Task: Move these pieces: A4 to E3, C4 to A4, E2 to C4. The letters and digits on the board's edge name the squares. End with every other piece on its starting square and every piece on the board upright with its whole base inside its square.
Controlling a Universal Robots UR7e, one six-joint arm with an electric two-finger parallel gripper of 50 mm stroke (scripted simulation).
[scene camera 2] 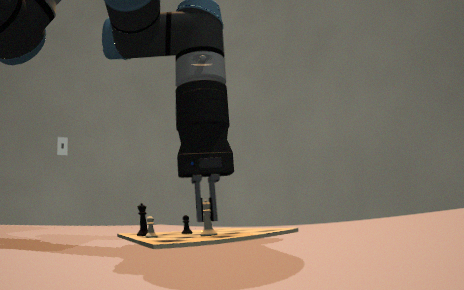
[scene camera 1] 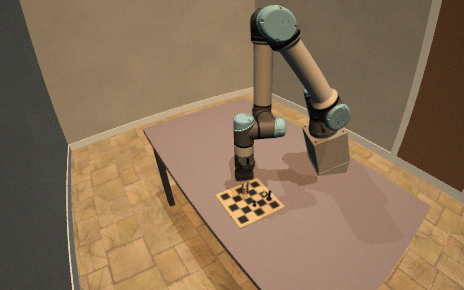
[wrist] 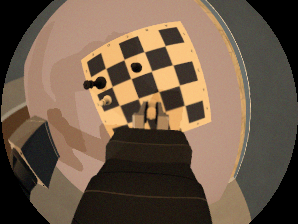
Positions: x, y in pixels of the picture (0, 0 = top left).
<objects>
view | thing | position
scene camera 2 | my gripper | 207, 221
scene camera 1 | chessboard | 241, 210
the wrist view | my gripper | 151, 108
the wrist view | chessboard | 171, 73
</objects>
